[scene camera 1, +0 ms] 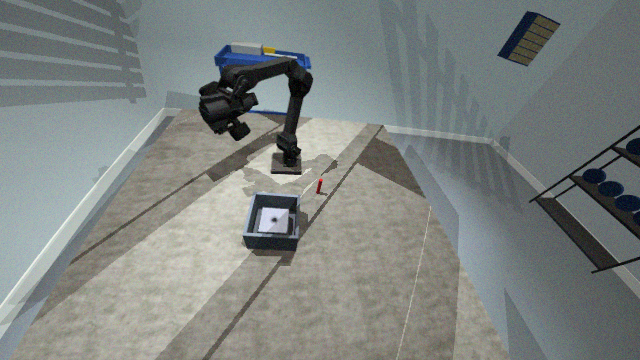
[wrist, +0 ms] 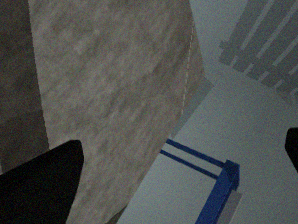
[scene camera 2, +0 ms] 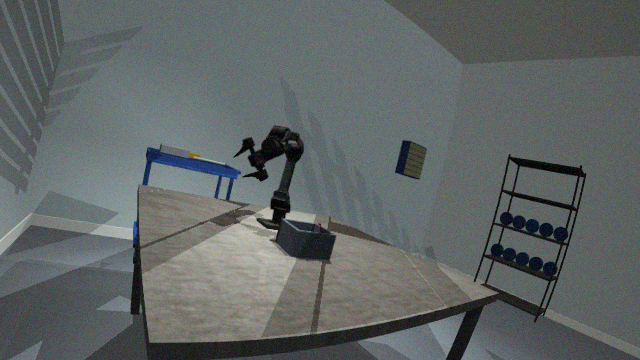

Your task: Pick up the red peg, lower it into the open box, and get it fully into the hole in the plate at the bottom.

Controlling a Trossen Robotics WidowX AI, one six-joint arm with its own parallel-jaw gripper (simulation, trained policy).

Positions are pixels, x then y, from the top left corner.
Scene:
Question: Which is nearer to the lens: the plate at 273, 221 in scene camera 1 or the box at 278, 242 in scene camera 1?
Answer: The box.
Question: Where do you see a box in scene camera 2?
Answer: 299, 239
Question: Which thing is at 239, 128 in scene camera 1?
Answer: My gripper.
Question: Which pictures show the plate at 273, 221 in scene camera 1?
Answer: Scene camera 1 only.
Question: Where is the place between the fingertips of my gripper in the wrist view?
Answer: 186, 144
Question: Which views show the box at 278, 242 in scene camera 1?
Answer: Scene camera 1 and scene camera 2 only.

